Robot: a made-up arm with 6 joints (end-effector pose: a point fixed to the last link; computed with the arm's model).
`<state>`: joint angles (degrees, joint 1 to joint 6).
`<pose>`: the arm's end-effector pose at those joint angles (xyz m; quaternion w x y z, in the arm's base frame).
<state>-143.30 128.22 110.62 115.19 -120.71 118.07</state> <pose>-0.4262 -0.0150 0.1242 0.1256 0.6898 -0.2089 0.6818</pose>
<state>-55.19 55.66 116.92 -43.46 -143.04 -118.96</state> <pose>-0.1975 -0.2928 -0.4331 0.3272 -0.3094 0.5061 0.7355</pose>
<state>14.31 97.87 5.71 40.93 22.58 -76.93</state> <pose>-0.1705 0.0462 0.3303 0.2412 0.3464 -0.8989 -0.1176</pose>
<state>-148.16 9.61 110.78 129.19 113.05 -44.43</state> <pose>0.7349 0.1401 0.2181 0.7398 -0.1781 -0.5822 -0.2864</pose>
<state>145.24 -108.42 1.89 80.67 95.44 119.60</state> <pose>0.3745 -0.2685 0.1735 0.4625 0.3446 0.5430 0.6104</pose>
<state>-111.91 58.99 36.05 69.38 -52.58 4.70</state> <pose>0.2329 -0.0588 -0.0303 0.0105 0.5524 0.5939 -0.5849</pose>
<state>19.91 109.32 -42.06 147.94 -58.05 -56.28</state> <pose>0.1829 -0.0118 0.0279 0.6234 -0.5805 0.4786 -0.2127</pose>
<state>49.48 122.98 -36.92 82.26 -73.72 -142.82</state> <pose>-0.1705 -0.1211 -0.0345 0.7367 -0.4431 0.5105 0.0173</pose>
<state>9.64 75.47 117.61 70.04 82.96 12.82</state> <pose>-0.1548 0.2852 -0.0514 0.9516 -0.2338 0.1564 0.1237</pose>
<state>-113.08 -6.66 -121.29 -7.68 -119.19 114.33</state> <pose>-0.3495 0.0161 -0.2871 0.9912 0.0054 0.1265 0.0380</pose>
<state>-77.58 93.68 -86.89 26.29 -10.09 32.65</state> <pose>0.0158 -0.0407 -0.1528 0.1104 0.5605 -0.7741 0.2727</pose>
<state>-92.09 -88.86 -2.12 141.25 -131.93 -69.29</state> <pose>-0.5175 0.1387 -0.3684 0.4002 -0.4725 0.7836 -0.0512</pose>
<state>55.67 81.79 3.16 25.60 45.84 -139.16</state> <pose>0.0123 -0.0662 0.5169 0.2075 -0.1848 -0.8890 -0.3639</pose>
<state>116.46 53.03 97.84 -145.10 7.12 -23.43</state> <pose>-0.4026 0.1398 0.6221 0.4568 -0.2753 -0.6389 0.5544</pose>
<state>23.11 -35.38 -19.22 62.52 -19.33 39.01</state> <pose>-0.1645 -0.0699 0.6255 0.6924 0.4829 0.5297 -0.0821</pose>
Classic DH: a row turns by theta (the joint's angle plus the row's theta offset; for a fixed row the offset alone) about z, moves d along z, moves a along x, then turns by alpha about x. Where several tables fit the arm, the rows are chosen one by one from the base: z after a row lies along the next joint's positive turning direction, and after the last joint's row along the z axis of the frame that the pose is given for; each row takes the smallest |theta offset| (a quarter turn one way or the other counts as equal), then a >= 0, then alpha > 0; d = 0 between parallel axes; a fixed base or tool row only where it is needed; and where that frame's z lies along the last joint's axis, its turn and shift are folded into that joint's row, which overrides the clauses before.
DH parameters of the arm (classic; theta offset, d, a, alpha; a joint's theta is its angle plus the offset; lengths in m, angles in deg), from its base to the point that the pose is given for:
base (fixed): 0 0.164 0 -90
joint 1: 43.26 0 -0.1749 180
joint 2: 43.26 -0.0012 -0.3004 -90
joint 3: 90 -0.1071 0.1943 90
joint 4: 0 0.0991 -0.1144 90
joint 5: 90 -0.3461 0.0862 90
joint 6: 0 0.1742 -0.069 90
tool (fixed): 0 -0.0913 0 0

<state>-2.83 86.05 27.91 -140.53 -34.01 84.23</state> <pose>0.2919 0.3810 -0.2415 0.2914 -0.2299 0.0383 -0.9278</pose>
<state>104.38 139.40 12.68 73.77 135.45 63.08</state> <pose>0.2569 -0.1596 0.0704 0.2317 0.6383 0.6528 -0.3357</pose>
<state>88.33 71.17 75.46 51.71 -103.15 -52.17</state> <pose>-0.1773 -0.0967 0.3924 0.0210 -0.8601 0.1028 -0.4993</pose>
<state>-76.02 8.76 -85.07 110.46 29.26 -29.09</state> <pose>0.0099 -0.2456 -0.2504 0.1535 -0.8657 0.4689 0.0846</pose>
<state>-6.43 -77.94 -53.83 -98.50 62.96 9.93</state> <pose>-0.1725 0.0694 0.0200 0.2986 -0.9333 0.1775 -0.0910</pose>
